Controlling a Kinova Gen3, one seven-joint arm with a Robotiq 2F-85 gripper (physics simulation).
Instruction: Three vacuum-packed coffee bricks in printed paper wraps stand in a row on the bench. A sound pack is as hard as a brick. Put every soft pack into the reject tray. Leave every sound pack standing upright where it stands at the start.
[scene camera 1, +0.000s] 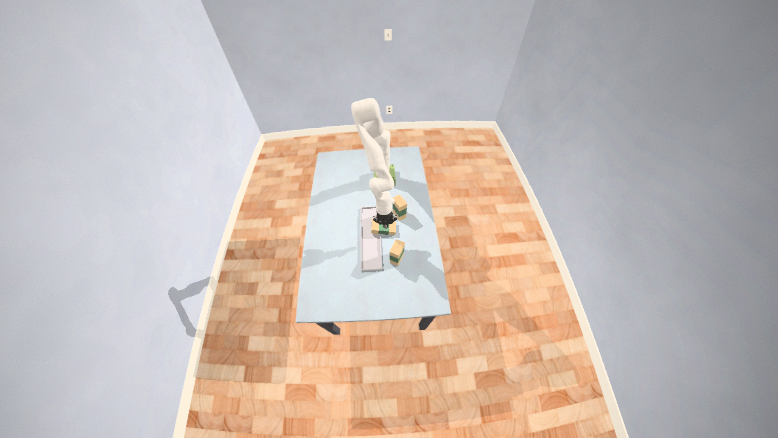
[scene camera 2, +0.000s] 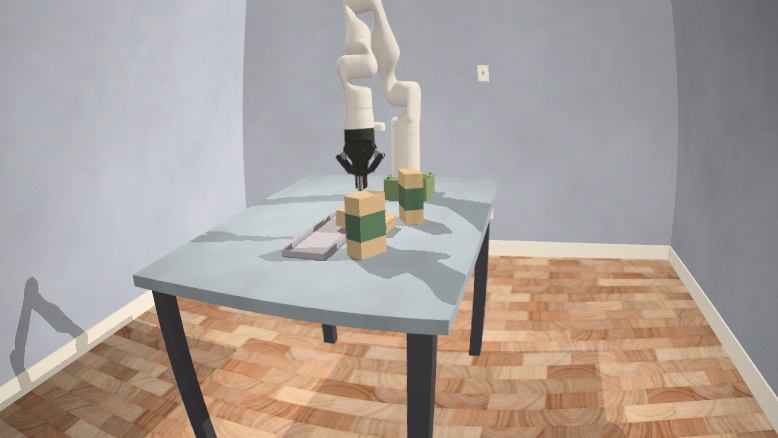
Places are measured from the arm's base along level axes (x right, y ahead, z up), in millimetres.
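Pixels of known places: gripper, fingertip midpoint: (scene camera 1: 386, 227) (scene camera 2: 361, 190).
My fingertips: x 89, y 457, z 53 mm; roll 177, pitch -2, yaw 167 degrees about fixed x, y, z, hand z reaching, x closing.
For each thing: its top centre in the pictures, then the offset to it from my fingertips. Level surfaces: height alone.
- far pack at its top centre: (scene camera 2: 410, 171) (scene camera 1: 399, 200) dz +22, dx -116, dy -139 mm
- reject tray at its top centre: (scene camera 2: 332, 227) (scene camera 1: 370, 235) dz -104, dx +85, dy -33 mm
- middle pack at its top centre: (scene camera 2: 365, 207) (scene camera 1: 383, 223) dz -59, dx +0, dy -63 mm
- pale blue bench at its surface level: dz -118 mm
Three tan coffee packs with green bands are in view. The near pack (scene camera 1: 396, 253) (scene camera 2: 365, 226) and the far pack (scene camera 1: 400, 207) (scene camera 2: 411, 197) stand upright to the right of the reject tray (scene camera 1: 372, 269) (scene camera 2: 303, 254). The middle pack (scene camera 1: 383, 230) (scene camera 2: 340, 218) lies on its side across the tray's right wall, one end over the tray and the other beyond it; in scene camera 2 the near pack hides its middle. My gripper (scene camera 1: 385, 224) (scene camera 2: 360, 188) is shut and empty, pointing down above the lying pack. Whether the tips touch that pack is unclear.
A green block-like thing (scene camera 1: 392, 173) (scene camera 2: 430, 187) sits at the arm's base at the back of the pale blue bench (scene camera 1: 348, 304) (scene camera 2: 293, 296). The upright packs stand in front of and behind the lying pack, close to the gripper.
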